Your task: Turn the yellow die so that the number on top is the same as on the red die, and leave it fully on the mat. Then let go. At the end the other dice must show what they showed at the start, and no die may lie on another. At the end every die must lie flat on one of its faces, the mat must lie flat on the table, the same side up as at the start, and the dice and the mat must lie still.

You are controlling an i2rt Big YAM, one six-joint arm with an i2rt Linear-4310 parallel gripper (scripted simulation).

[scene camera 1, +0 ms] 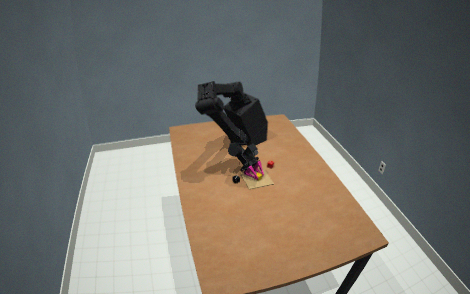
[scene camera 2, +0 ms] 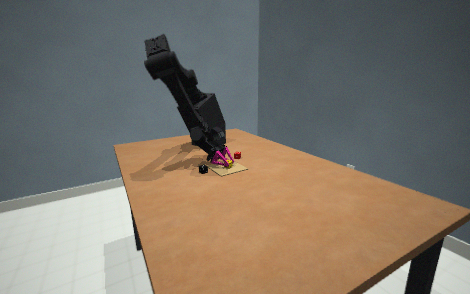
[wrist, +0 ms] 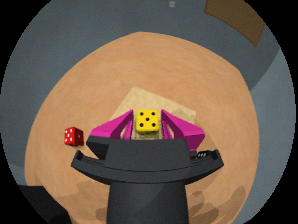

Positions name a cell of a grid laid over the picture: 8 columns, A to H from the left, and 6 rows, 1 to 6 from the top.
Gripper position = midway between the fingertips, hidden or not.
Observation:
In view: the gripper (wrist: D4) and a tan mat (wrist: D3).

